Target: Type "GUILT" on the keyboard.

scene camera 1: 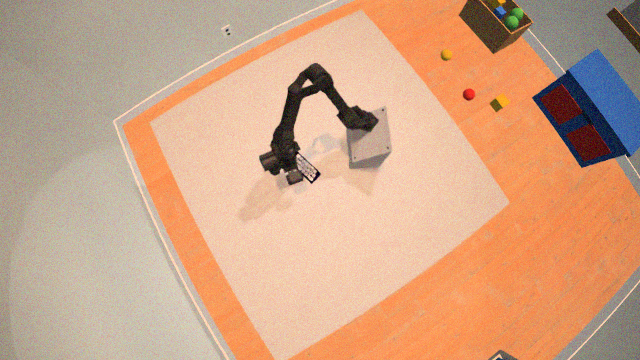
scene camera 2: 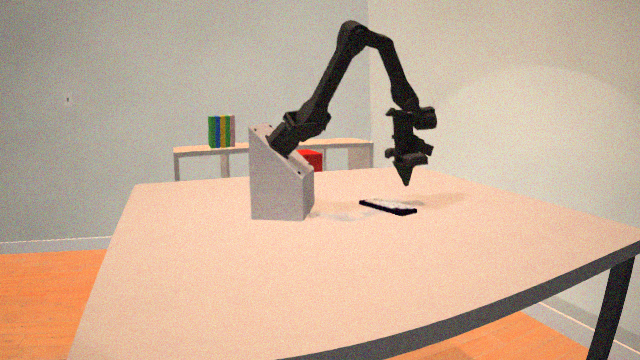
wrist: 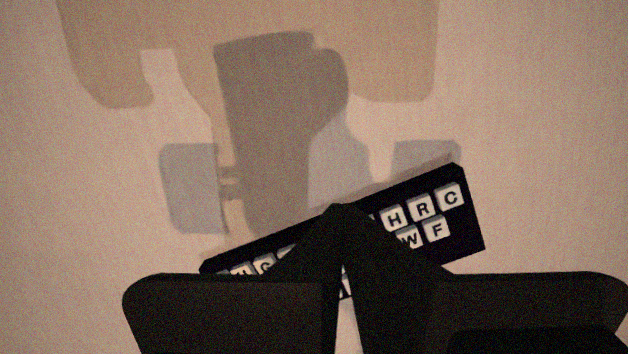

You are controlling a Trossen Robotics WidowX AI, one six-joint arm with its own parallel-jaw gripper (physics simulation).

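Frame: origin at the arm's base, x up, y left, z back, level; metres.
Where they show: gripper, fingertip midpoint: (scene camera 1: 288,167) (scene camera 2: 406,186) (wrist: 341,213); arm's base, origin of the base link: (scene camera 1: 369,122) (scene camera 2: 276,147).
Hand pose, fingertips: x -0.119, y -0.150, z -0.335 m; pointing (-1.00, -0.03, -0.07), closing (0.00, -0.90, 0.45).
Observation:
Things, the pixels of their top centre, and the offset from my fingertips. Level surfaces: height alone.
- black keyboard, middle of its top: (wrist: 338,266) (scene camera 2: 387,202) (scene camera 1: 301,164) dx -0.045, dy +0.024, dz +0.053 m
- H key, middle of its top: (wrist: 394,219) dx -0.045, dy -0.020, dz +0.038 m
- R key, middle of its top: (wrist: 422,209) dx -0.045, dy -0.037, dz +0.039 m
- C key, middle of its top: (wrist: 450,198) dx -0.045, dy -0.054, dz +0.040 m
- W key, middle of its top: (wrist: 410,240) dx -0.045, dy -0.023, dz +0.056 m
- F key, middle of its top: (wrist: 437,230) dx -0.045, dy -0.040, dz +0.057 m
- partly covered G-like key, middle of its top: (wrist: 266,267) dx -0.045, dy +0.066, dz +0.034 m
- table, its level: dx -0.061 m
The black keyboard (scene camera 1: 307,168) (scene camera 2: 387,206) (wrist: 470,235) with white lettered keys lies flat on the table. In the wrist view the H key (wrist: 394,218), R key (wrist: 422,208), C key (wrist: 450,197), W key (wrist: 410,239) and F key (wrist: 437,230) show to the right of the fingers. A partly covered G-like key (wrist: 264,263) shows at the left. The fingers hide the middle of the keyboard; I, L and T cannot be made out. My gripper (scene camera 2: 406,184) (wrist: 341,213) is shut and empty, pointing down above the keyboard, with a gap below the tips.
The arm's grey base block (scene camera 1: 370,140) (scene camera 2: 280,185) stands on the table (scene camera 1: 350,240) (scene camera 2: 300,280) near the keyboard. Beyond the table are a shelf (scene camera 2: 190,150) with books (scene camera 2: 221,131), a red box (scene camera 2: 311,159), a brown bin (scene camera 1: 487,27) and a blue cabinet (scene camera 1: 607,100).

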